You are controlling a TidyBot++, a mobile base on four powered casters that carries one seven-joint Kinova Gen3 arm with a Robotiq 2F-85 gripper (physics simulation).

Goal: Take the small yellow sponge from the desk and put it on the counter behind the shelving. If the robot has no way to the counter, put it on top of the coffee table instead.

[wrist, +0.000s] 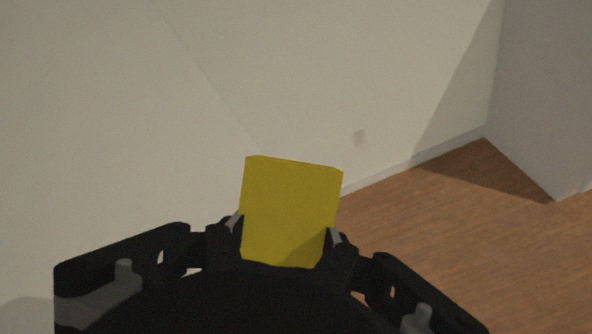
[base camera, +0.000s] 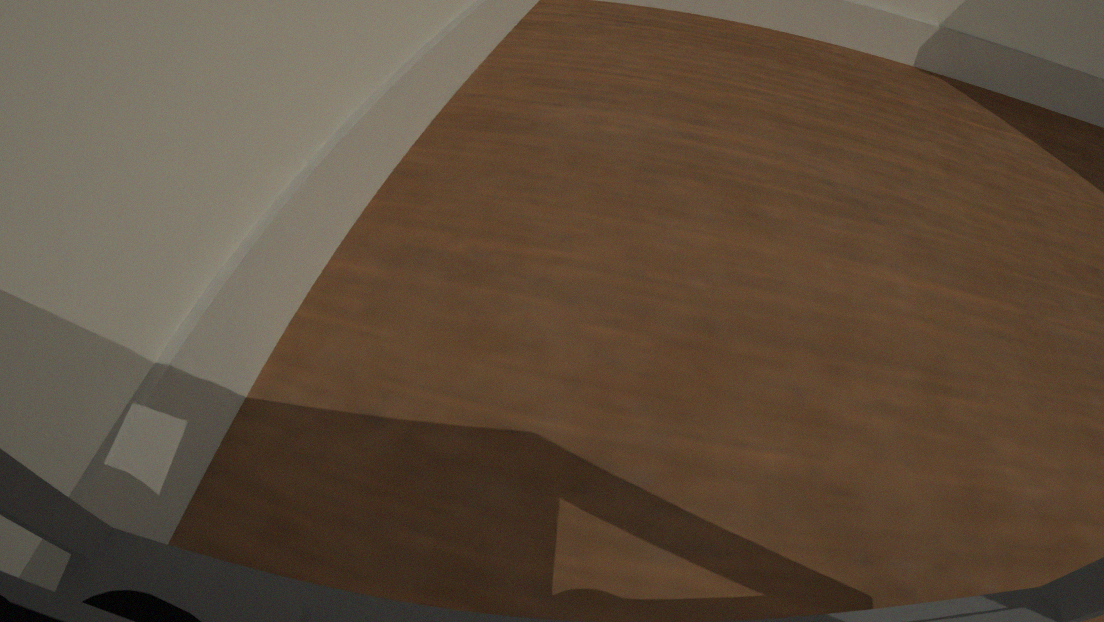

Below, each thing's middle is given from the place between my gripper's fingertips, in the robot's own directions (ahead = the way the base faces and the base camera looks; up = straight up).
Scene:
I see the yellow sponge (wrist: 287,205) 1 cm below my hand and 1 cm ahead of it.

